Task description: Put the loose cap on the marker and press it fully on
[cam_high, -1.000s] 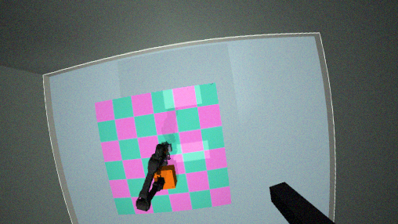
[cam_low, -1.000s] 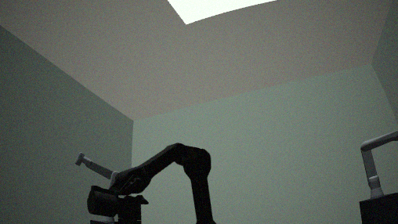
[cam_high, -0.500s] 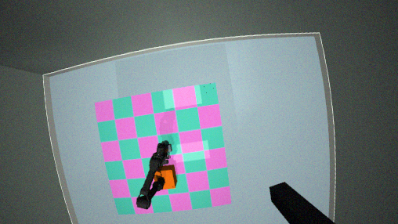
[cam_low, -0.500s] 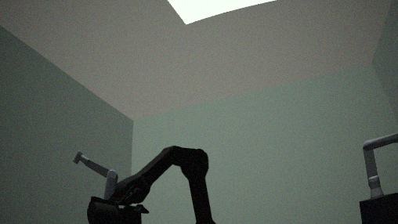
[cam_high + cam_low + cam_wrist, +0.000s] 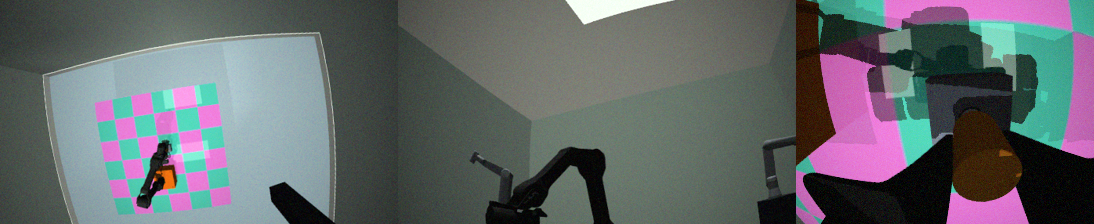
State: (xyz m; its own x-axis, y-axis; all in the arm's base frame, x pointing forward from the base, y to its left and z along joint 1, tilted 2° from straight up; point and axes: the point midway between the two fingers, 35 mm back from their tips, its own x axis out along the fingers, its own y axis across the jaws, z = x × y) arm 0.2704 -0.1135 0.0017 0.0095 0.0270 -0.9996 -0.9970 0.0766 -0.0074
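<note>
Now: gripper tip 1 cm below the orange cap. From my gripper tip the other things lie so: grey holder block: 5 cm below.
</note>
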